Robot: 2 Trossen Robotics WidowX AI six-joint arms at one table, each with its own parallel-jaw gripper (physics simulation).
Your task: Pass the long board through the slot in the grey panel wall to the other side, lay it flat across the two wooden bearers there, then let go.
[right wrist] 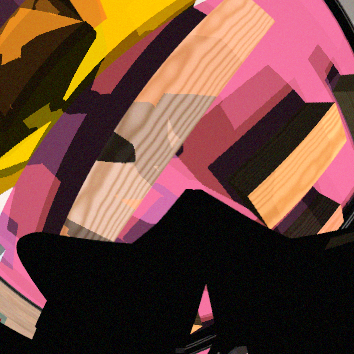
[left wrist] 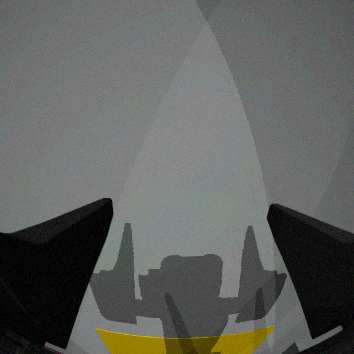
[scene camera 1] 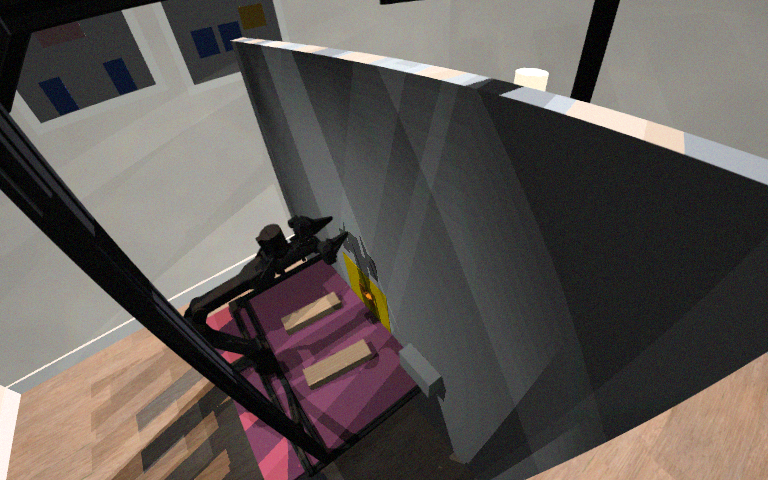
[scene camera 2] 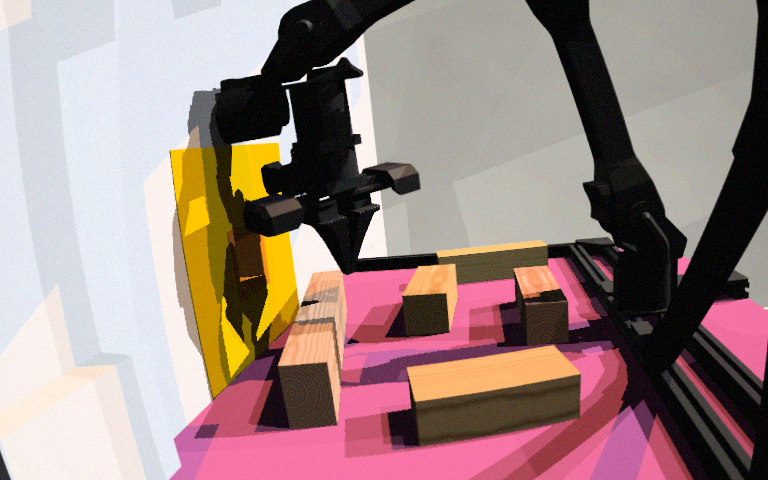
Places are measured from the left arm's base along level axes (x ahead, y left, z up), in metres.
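Where they show: left gripper, fingertip midpoint: (left wrist: 194,210) (scene camera 1: 340,224); right gripper, fingertip midpoint: (right wrist: 191,197) (scene camera 2: 348,273); left arm's base at its link origin: (scene camera 1: 267,367); right arm's base at its link origin: (scene camera 2: 647,306).
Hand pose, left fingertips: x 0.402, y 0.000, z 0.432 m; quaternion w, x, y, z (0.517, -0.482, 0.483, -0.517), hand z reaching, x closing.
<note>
Each offset is from my left fingertips to the centre of the thing. "spot": to the spot under its first point. Level surfaces: height alone.
The long wooden board {dx +0.160, dy -0.035, dz -0.423 m} (scene camera 2: 313,348) (right wrist: 165,126) lies flat on the pink mat {dz -0.451 m} (scene camera 2: 263,452) beside the grey panel wall (scene camera 1: 477,229) (left wrist: 175,105). One end points toward the yellow patch (scene camera 2: 196,229) (right wrist: 133,21) (scene camera 1: 379,305) (left wrist: 140,342) around the slot (scene camera 2: 241,267) (scene camera 1: 367,295) (right wrist: 35,56). My right gripper (scene camera 2: 349,264) (right wrist: 191,197) is shut and empty, pointing down close over the board's far end. On the other side, two wooden bearers {dx -0.164, dy +0.106, dz -0.432 m} (scene camera 1: 312,311) {dx -0.189, dy -0.143, dz -0.432 m} (scene camera 1: 338,363) lie parallel on the mat (scene camera 1: 354,405). My left gripper (scene camera 1: 330,230) (left wrist: 194,210) is open and empty, facing the wall above the slot.
Several other wooden blocks {dx +0.265, dy +0.091, dz -0.427 m} (scene camera 2: 430,300) {dx +0.393, dy +0.045, dz -0.429 m} (scene camera 2: 541,305) {dx +0.338, dy -0.180, dz -0.432 m} (scene camera 2: 494,390) {dx +0.341, dy +0.264, dz -0.429 m} (scene camera 2: 492,259) stand on the right arm's side; one (right wrist: 298,165) shows in the right wrist view. A grey foot {spot: dx -0.007, dy -0.362, dz -0.351 m} (scene camera 1: 420,370) sticks out from the wall base near the bearers. A black frame bar (scene camera 1: 215,371) crosses in front.
</note>
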